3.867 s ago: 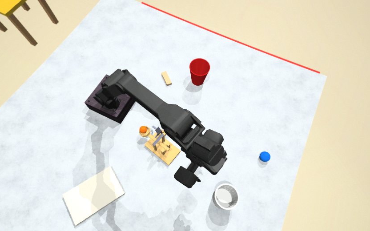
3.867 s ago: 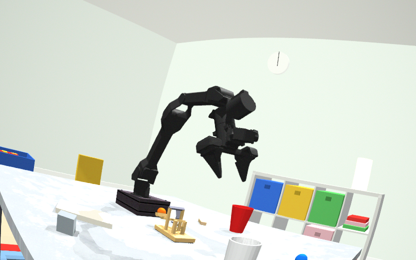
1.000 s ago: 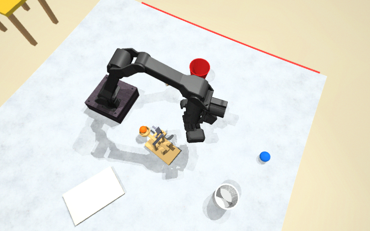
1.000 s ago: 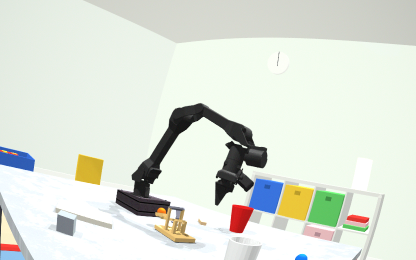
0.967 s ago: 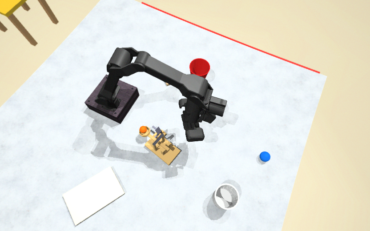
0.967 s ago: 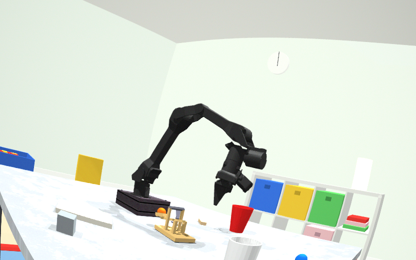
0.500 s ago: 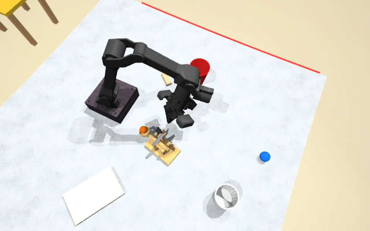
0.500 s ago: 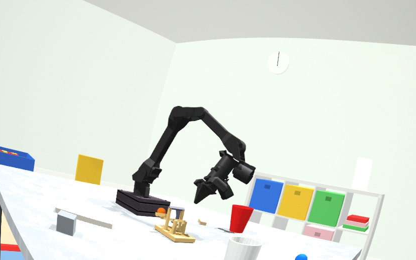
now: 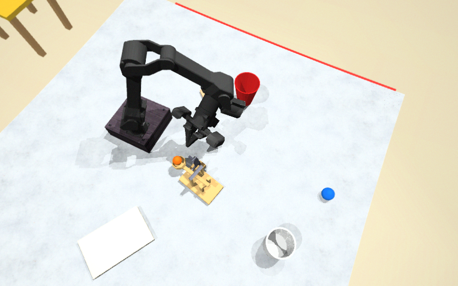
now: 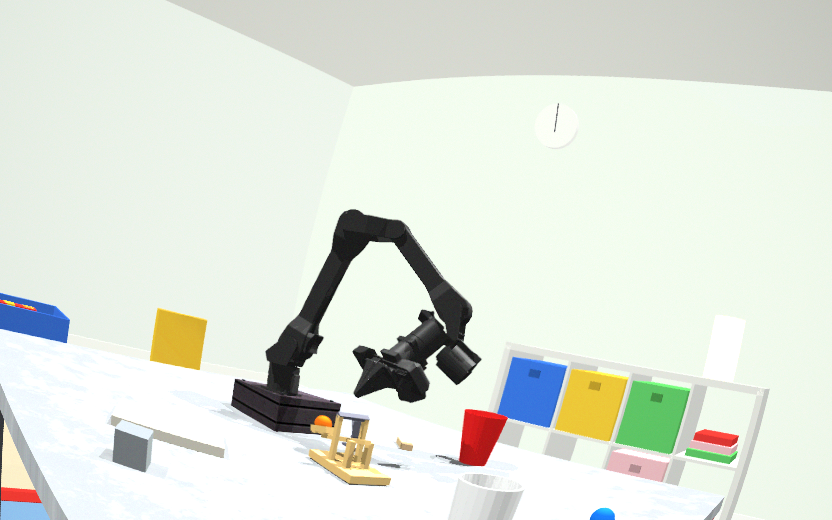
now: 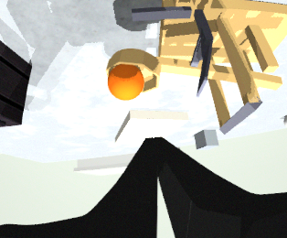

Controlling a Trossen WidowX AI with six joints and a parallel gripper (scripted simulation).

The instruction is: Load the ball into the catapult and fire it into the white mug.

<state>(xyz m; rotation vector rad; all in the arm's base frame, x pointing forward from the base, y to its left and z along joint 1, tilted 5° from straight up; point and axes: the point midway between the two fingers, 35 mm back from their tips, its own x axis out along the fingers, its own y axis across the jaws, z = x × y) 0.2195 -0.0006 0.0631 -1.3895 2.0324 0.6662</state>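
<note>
The orange ball is 70 mm below my gripper tip, 40 mm to the right of it and 30 mm behind it. Also, from my gripper tip: red cup 320 mm to the left, 100 mm below, 100 mm ahead; small wooden block 270 mm to the left, 120 mm below, 50 mm behind; tan wooden catapult 80 mm below, 40 mm to the right, 40 mm ahead.
</note>
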